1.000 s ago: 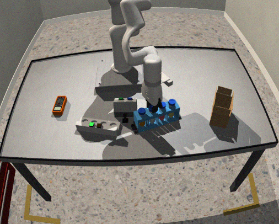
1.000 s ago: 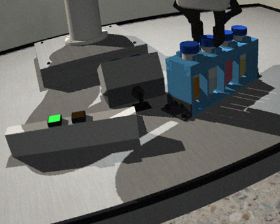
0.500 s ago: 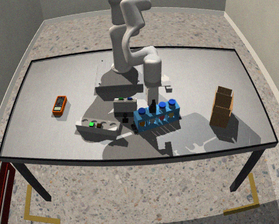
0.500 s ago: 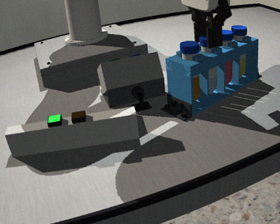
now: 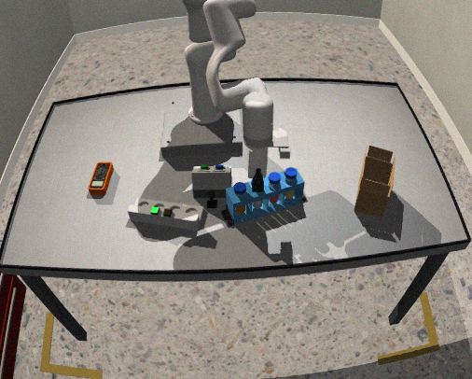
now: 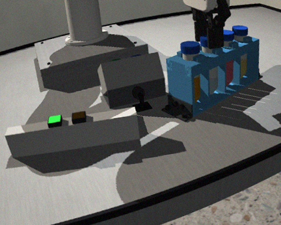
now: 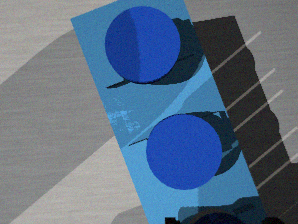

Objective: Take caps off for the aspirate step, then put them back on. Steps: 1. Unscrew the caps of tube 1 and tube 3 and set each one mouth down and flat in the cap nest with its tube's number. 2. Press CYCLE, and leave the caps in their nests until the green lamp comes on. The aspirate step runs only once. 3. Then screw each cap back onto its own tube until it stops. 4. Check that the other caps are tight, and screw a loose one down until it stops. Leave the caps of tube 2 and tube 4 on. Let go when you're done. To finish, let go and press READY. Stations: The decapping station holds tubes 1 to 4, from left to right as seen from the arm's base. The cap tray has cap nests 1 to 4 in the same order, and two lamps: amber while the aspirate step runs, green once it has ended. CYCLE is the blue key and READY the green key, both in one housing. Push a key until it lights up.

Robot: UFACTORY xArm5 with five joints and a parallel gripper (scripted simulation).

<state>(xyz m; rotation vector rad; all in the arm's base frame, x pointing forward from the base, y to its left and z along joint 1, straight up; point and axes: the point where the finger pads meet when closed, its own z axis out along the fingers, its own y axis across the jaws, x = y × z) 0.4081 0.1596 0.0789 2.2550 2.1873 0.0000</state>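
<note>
Now: hand 50 mm to the right of the blue cap, 20 mm past it and 10 mm above it. Also, from my hand: blue key (120 mm behind, 110 mm to the right, 60 mm below); green key (150 mm to the right, 120 mm behind, 60 mm below); grey key housing (130 mm to the right, 100 mm behind, 70 mm below).
</note>
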